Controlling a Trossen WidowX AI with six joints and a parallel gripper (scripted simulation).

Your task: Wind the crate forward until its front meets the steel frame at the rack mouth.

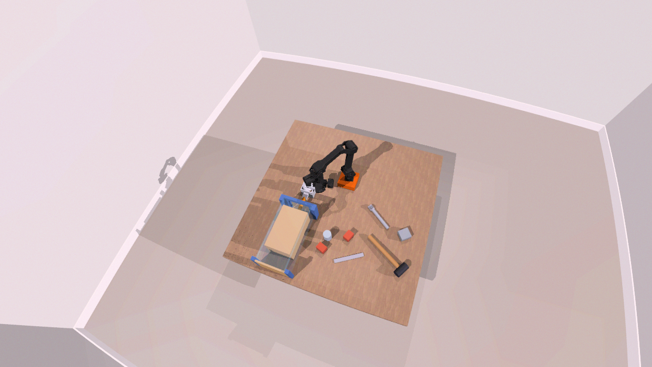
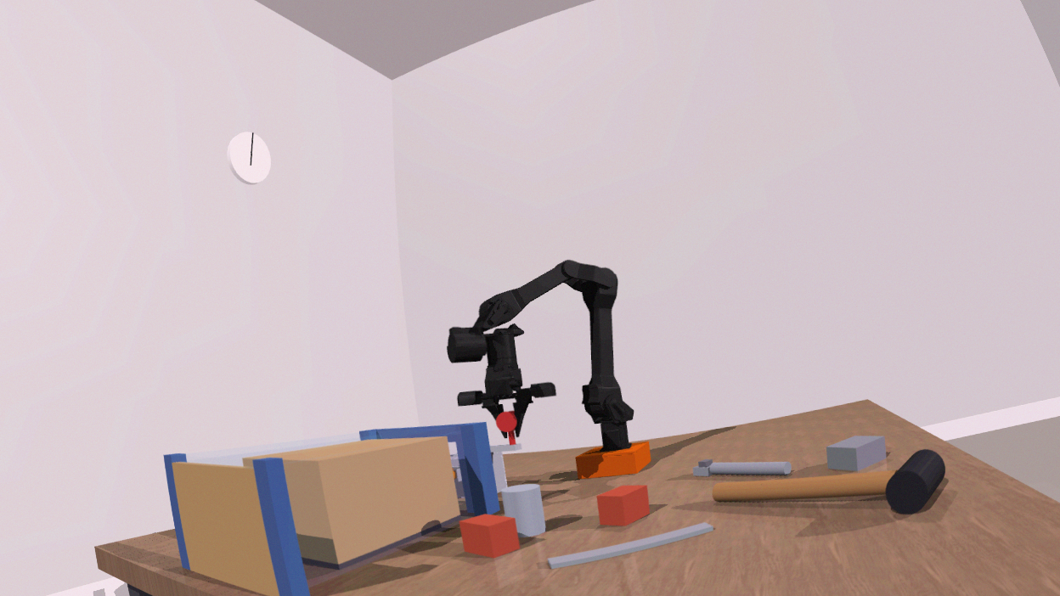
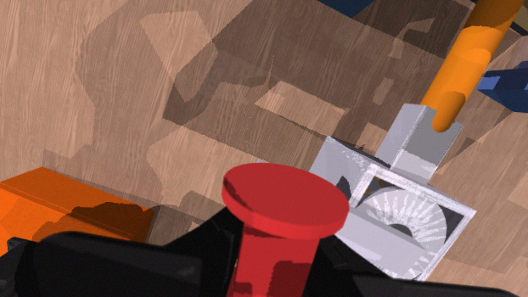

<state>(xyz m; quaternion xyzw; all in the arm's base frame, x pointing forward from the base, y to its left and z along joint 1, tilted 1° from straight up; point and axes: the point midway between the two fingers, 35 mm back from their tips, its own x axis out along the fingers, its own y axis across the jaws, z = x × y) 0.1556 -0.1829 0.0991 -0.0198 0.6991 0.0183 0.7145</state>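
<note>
My gripper tip is now 40 mm past the grey winch, 100 mm to the left of it and 80 mm above it. From my gripper tip the other things lie so: grey winch handle 10 mm behind, 40 mm to the right, 10 mm below; red knob 20 mm above; blue frame bar 130 mm ahead, 130 mm to the right, 10 mm below.
</note>
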